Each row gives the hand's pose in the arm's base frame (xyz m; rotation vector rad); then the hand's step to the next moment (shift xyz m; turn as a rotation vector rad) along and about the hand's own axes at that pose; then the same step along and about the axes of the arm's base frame.
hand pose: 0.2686 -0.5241 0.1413 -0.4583 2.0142 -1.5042
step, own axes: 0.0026 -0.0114 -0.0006 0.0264 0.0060 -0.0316
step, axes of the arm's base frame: -0.0031 -0.0046 0.0103 -0.0399 0.0101 -0.0059
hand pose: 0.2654 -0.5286 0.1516 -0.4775 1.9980 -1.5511
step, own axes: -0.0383 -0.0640 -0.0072 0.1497 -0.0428 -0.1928
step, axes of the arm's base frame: 0.0216 0.0110 0.0709 -0.2394 0.0473 0.0431
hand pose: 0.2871 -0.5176 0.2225 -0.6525 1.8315 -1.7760
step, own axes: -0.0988 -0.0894 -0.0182 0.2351 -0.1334 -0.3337
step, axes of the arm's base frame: 0.0626 0.0752 0.0922 -0.3965 0.0956 0.1345
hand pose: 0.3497 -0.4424 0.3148 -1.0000 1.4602 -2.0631
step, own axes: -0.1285 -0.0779 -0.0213 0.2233 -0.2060 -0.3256
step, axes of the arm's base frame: 0.0730 0.1300 0.0282 -0.3779 0.1247 0.1999
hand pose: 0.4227 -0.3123 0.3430 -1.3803 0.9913 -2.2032
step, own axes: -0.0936 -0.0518 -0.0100 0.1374 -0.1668 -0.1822
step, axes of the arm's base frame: 0.0375 0.0976 -0.0249 -0.2139 0.0977 0.1569
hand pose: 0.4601 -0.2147 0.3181 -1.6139 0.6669 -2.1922
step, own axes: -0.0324 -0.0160 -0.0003 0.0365 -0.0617 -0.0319
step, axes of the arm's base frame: 0.0095 0.0304 -0.0170 -0.0410 0.0376 0.0553
